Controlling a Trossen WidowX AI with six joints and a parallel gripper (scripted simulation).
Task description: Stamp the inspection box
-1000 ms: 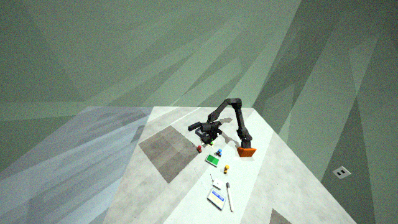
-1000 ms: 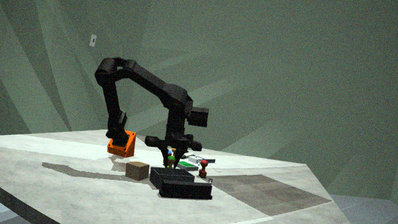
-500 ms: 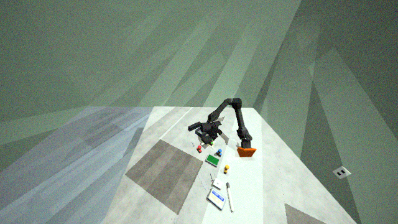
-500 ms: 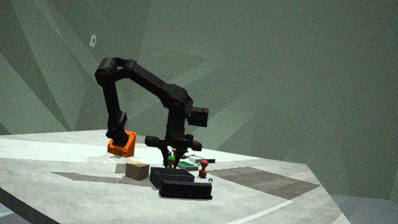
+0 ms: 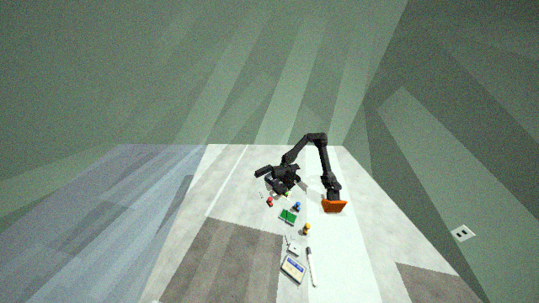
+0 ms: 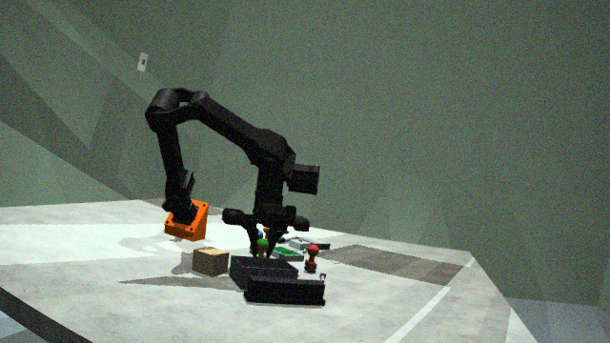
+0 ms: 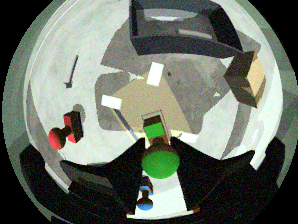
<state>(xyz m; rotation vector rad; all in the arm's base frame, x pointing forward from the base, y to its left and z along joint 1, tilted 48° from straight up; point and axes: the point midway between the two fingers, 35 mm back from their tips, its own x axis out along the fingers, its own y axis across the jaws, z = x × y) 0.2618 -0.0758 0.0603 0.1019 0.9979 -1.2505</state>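
Now: the green-knobbed stamp right at my gripper tip. The rest, counted from my gripper tip: blue-knobbed stamp 5 cm behind, 10 cm to the left; red-knobbed stamp 10 cm ahead, 6 cm to the left; card 1 cm ahead, 1 cm to the right, 2 cm below.
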